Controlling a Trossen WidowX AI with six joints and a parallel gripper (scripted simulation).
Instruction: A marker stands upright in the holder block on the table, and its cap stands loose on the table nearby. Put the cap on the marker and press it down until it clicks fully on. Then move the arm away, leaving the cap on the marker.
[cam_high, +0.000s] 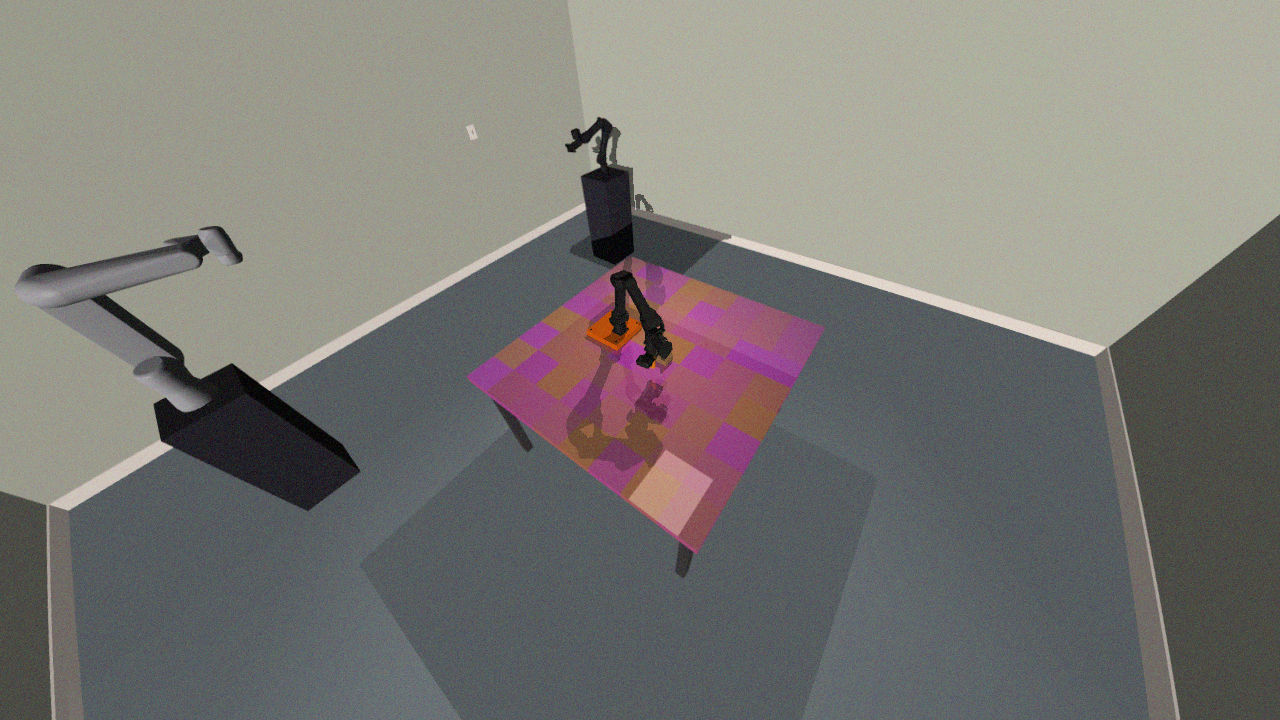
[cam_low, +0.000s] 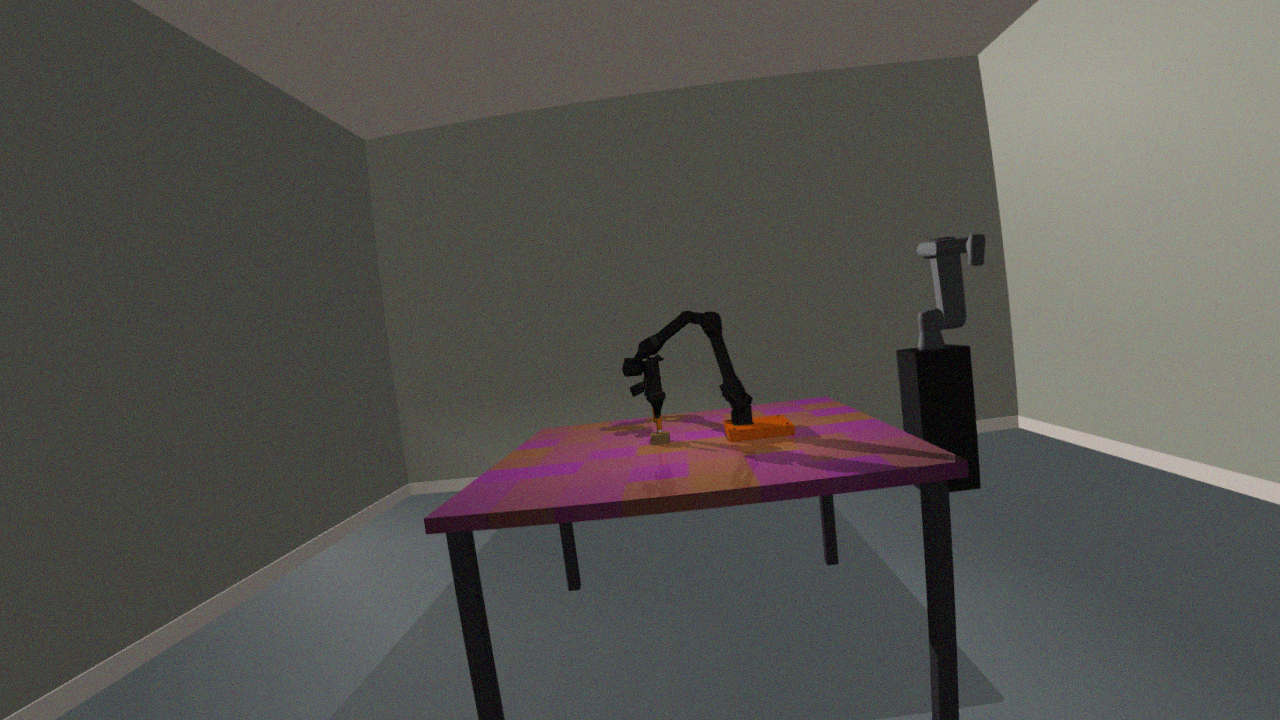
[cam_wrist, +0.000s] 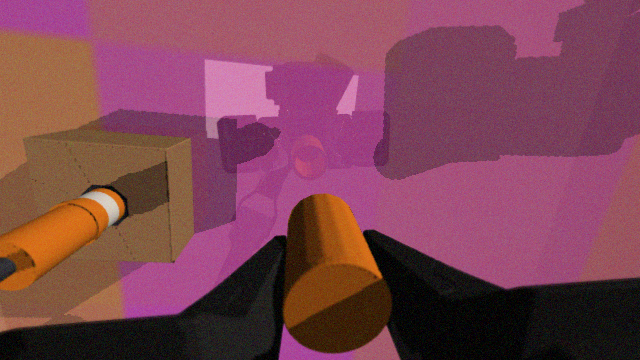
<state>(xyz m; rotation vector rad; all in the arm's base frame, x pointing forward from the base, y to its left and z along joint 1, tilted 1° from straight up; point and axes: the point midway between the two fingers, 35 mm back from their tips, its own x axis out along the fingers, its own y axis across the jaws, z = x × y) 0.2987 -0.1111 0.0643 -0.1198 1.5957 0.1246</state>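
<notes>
The holder block is 100 mm to the left of my gripper tip, 60 mm below it and 10 mm behind it. The rest, counted from my gripper tip: orange cap (10 mm above).
</notes>
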